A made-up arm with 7 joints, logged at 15 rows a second.
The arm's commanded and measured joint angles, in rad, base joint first. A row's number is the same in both.
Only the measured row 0 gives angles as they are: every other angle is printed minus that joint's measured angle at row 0.
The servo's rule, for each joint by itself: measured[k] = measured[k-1] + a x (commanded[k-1-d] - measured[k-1]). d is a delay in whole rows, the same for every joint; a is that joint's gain. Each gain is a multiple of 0.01, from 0.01 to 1. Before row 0 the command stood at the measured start. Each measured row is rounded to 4 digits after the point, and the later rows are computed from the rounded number. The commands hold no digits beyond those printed.
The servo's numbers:
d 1
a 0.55 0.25 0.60 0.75 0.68 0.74 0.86
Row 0, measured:
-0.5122, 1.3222, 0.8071, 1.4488, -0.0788, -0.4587, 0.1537
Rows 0 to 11, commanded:
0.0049, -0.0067, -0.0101, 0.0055, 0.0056, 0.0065, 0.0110
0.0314, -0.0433, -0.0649, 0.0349, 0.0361, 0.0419, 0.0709
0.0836, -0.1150, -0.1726, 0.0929, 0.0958, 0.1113, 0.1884
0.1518, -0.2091, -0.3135, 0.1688, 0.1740, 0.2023, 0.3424
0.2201, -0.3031, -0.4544, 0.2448, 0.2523, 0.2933, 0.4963
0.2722, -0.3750, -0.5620, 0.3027, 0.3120, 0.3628, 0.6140
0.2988, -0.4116, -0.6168, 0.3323, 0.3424, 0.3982, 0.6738
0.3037, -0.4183, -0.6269, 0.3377, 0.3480, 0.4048, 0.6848
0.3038, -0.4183, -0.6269, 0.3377, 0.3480, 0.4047, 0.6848
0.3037, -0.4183, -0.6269, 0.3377, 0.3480, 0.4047, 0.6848
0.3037, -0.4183, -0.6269, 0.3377, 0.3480, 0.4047, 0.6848
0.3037, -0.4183, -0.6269, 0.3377, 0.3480, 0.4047, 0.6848
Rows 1 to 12, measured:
0.0000, 0.0000, 0.0000, 0.0000, 0.0000, 0.0000, 0.0000
0.0027, -0.0017, -0.0061, 0.0041, 0.0038, 0.0048, 0.0095
0.0185, -0.0121, -0.0414, 0.0272, 0.0258, 0.0323, 0.0623
0.0543, -0.0378, -0.1201, 0.0765, 0.0734, 0.0908, 0.1707
0.1079, -0.0806, -0.2361, 0.1457, 0.1418, 0.1733, 0.3184
0.1696, -0.1362, -0.3671, 0.2200, 0.2169, 0.2621, 0.4714
0.2260, -0.1959, -0.4840, 0.2820, 0.2816, 0.3366, 0.5940
0.2660, -0.2498, -0.5637, 0.3197, 0.3229, 0.3822, 0.6626
0.2867, -0.2919, -0.6016, 0.3332, 0.3400, 0.3989, 0.6817
0.2961, -0.3235, -0.6168, 0.3366, 0.3454, 0.4032, 0.6844
0.3003, -0.3472, -0.6229, 0.3374, 0.3472, 0.4043, 0.6847
0.3022, -0.3650, -0.6253, 0.3376, 0.3477, 0.4046, 0.6848

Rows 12 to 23, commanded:
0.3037, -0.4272, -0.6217, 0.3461, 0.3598, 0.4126, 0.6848
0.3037, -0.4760, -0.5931, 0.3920, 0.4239, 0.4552, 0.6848
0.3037, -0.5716, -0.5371, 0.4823, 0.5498, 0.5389, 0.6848
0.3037, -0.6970, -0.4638, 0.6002, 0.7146, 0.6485, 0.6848
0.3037, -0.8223, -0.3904, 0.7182, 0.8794, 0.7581, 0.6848
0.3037, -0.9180, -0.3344, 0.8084, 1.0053, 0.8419, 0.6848
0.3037, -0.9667, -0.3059, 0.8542, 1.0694, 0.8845, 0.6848
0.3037, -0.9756, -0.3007, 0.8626, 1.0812, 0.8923, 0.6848
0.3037, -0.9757, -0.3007, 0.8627, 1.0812, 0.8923, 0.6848
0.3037, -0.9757, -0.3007, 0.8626, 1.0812, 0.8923, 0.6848
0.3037, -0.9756, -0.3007, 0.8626, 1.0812, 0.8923, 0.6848
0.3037, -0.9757, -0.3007, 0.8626, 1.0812, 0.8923, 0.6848
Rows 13 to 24, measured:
0.3030, -0.3783, -0.6263, 0.3377, 0.3479, 0.4047, 0.6848
0.3034, -0.3905, -0.6235, 0.3440, 0.3560, 0.4105, 0.6848
0.3036, -0.4119, -0.6053, 0.3800, 0.4022, 0.4436, 0.6848
0.3037, -0.4518, -0.5644, 0.4567, 0.5026, 0.5141, 0.6848
0.3037, -0.5131, -0.5040, 0.5643, 0.6468, 0.6136, 0.6848
0.3037, -0.5904, -0.4358, 0.6797, 0.8050, 0.7205, 0.6848
0.3037, -0.6723, -0.3750, 0.7762, 0.9412, 0.8103, 0.6848
0.3037, -0.7459, -0.3335, 0.8347, 1.0284, 0.8652, 0.6848
0.3037, -0.8033, -0.3138, 0.8556, 1.0643, 0.8853, 0.6848
0.3037, -0.8464, -0.3059, 0.8609, 1.0758, 0.8905, 0.6848
0.3037, -0.8787, -0.3028, 0.8622, 1.0795, 0.8918, 0.6848
0.3037, -0.9029, -0.3015, 0.8625, 1.0807, 0.8922, 0.6848

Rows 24 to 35, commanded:
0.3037, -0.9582, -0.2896, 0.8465, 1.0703, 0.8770, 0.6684
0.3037, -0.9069, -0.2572, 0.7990, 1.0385, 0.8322, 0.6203
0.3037, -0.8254, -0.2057, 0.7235, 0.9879, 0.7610, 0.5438
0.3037, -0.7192, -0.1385, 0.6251, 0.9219, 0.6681, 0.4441
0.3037, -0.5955, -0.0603, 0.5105, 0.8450, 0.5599, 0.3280
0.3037, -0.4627, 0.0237, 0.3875, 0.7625, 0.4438, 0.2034
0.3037, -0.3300, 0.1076, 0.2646, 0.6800, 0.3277, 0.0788
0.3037, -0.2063, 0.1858, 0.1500, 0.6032, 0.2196, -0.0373
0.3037, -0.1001, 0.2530, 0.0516, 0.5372, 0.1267, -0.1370
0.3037, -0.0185, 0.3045, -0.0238, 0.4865, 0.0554, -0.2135
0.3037, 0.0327, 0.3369, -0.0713, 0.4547, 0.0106, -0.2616
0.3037, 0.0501, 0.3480, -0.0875, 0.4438, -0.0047, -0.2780
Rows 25 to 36, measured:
0.3037, -0.9211, -0.3010, 0.8626, 1.0810, 0.8923, 0.6848
0.3037, -0.9304, -0.2942, 0.8505, 1.0737, 0.8810, 0.6707
0.3037, -0.9245, -0.2720, 0.8119, 1.0498, 0.8449, 0.6274
0.3037, -0.8997, -0.2322, 0.7456, 1.0077, 0.7828, 0.5555
0.3037, -0.8546, -0.1760, 0.6552, 0.9494, 0.6979, 0.4597
0.3037, -0.7898, -0.1066, 0.5467, 0.8784, 0.5958, 0.3464
0.3037, -0.7080, -0.0284, 0.4273, 0.7996, 0.4833, 0.2234
0.3037, -0.6135, 0.0532, 0.3053, 0.7183, 0.3682, 0.0990
0.3037, -0.5117, 0.1328, 0.1888, 0.6400, 0.2582, -0.0182
0.3037, -0.4088, 0.2049, 0.0859, 0.5701, 0.1609, -0.1204
0.3037, -0.3112, 0.2647, 0.0036, 0.5133, 0.0828, -0.2005
0.3037, -0.2252, 0.3080, -0.0526, 0.4735, 0.0294, -0.2530

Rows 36 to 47, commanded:
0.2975, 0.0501, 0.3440, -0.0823, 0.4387, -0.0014, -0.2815
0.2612, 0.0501, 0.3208, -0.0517, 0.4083, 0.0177, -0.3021
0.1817, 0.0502, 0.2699, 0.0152, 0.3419, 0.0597, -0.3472
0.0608, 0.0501, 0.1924, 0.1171, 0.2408, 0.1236, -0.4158
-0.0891, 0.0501, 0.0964, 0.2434, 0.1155, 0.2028, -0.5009
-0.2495, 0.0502, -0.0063, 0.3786, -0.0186, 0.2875, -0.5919
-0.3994, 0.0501, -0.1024, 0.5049, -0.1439, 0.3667, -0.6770
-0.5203, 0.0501, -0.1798, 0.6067, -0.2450, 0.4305, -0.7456
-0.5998, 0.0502, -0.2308, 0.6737, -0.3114, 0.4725, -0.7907
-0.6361, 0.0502, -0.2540, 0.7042, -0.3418, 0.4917, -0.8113
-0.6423, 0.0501, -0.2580, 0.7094, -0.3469, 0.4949, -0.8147
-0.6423, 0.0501, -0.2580, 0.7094, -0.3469, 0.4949, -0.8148
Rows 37 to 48, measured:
0.3037, -0.1564, 0.3320, -0.0788, 0.4533, 0.0042, -0.2745
0.3003, -0.1048, 0.3392, -0.0814, 0.4434, 0.0001, -0.2805
0.2788, -0.0661, 0.3282, -0.0591, 0.4195, 0.0131, -0.2991
0.2254, -0.0370, 0.2932, -0.0034, 0.3667, 0.0476, -0.3405
0.1349, -0.0152, 0.2327, 0.0870, 0.2811, 0.1038, -0.4053
0.0117, 0.0011, 0.1509, 0.2043, 0.1685, 0.1771, -0.4875
-0.1320, 0.0134, 0.0566, 0.3350, 0.0413, 0.2588, -0.5773
-0.2791, 0.0226, -0.0388, 0.4624, -0.0846, 0.3386, -0.6630
-0.4118, 0.0295, -0.1234, 0.5706, -0.1937, 0.4066, -0.7340
-0.5152, 0.0347, -0.1878, 0.6479, -0.2737, 0.4554, -0.7828
-0.5817, 0.0386, -0.2275, 0.6901, -0.3200, 0.4823, -0.8073
-0.6150, 0.0415, -0.2458, 0.7046, -0.3383, 0.4916, -0.8137

